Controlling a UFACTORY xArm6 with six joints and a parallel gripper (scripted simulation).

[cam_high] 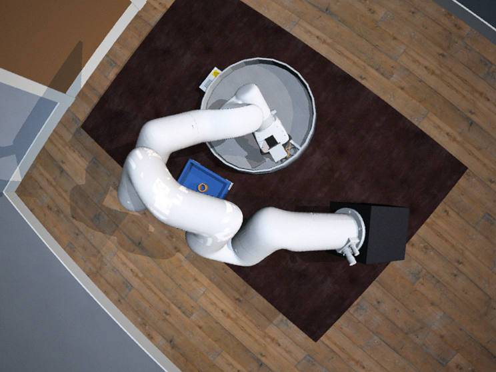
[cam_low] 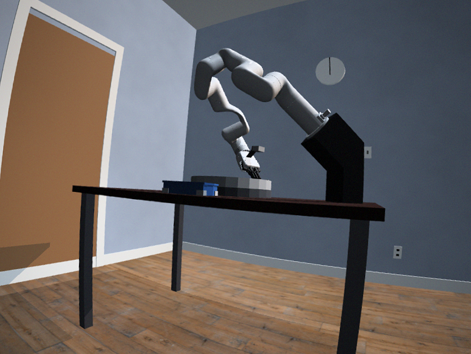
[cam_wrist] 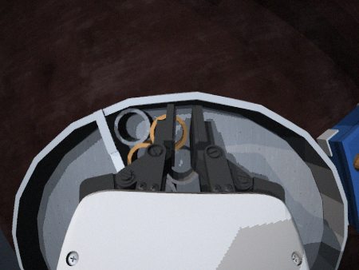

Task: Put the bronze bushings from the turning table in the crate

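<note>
The crate is 330 mm to the left of my hand, 70 mm below it and 40 mm ahead of it. Also, from my hand: round grey turning table 180 mm ahead, 50 mm below, 10 mm to the left.
</note>
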